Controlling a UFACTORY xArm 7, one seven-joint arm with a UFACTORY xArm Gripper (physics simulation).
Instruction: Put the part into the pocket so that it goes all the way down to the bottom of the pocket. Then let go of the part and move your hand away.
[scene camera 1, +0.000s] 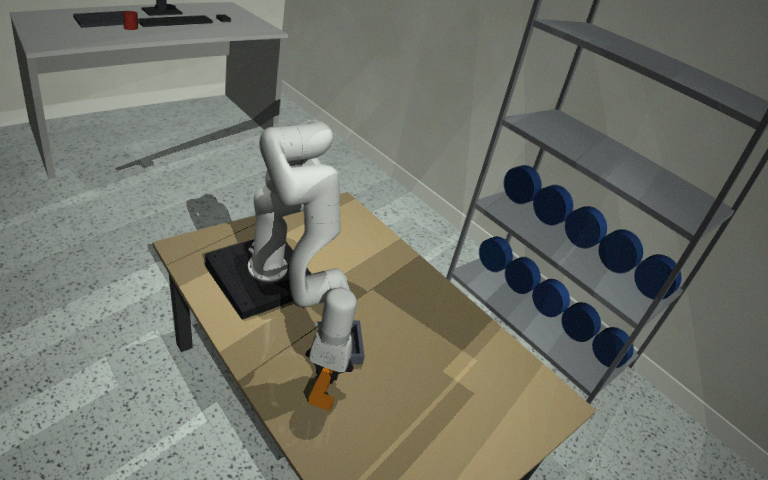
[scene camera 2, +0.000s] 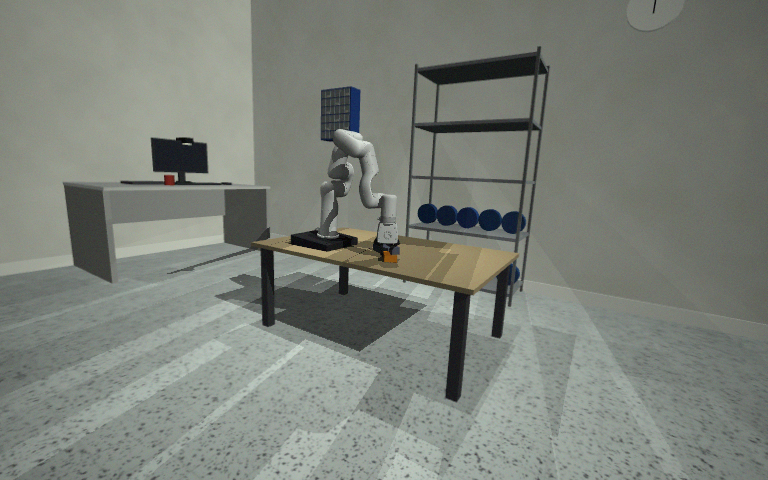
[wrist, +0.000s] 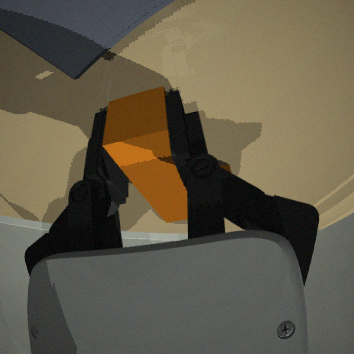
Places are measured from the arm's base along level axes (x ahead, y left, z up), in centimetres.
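Pixels of known places: gripper, fingertip midpoint: (scene camera 1: 326, 377) (wrist: 144, 118); arm's base, link origin: (scene camera 1: 267, 267) (scene camera 2: 328, 235).
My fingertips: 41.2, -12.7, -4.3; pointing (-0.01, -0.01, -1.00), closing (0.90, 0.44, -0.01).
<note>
Ahead of a thing's pixels: the offset from my fingertips to its top centre, as dx, dy, dz. Level surfaces: height alone.
The orange L-shaped part @(+3.1, -2.9, +2.6) (scene camera 1: 321, 394) (scene camera 2: 390, 257) (wrist: 135, 120) is on or very close to the table, its short leg toward the table's front end in scene camera 1. My gripper (scene camera 1: 328, 371) (wrist: 144, 118) is shut on the part's long leg, with one black finger against each side in the wrist view. The dark grey block with the pocket @(-5.1, +12.6, +3.2) (scene camera 1: 360, 357) (wrist: 85, 37) stands behind the gripper in scene camera 1, partly hidden by it. A corner of the block shows at the top left of the wrist view, apart from the part. The pocket's bottom is hidden.
The wooden table @(dz -0.4) (scene camera 1: 407, 390) (scene camera 2: 441, 268) carries the arm's black base plate (scene camera 1: 243, 300) (scene camera 2: 317, 241). A metal shelf rack (scene camera 1: 490, 148) (scene camera 2: 413, 141) with blue discs stands beyond the table. A grey desk (scene camera 1: 249, 28) (scene camera 2: 84, 189) with a monitor and a red cup stands farther back.
</note>
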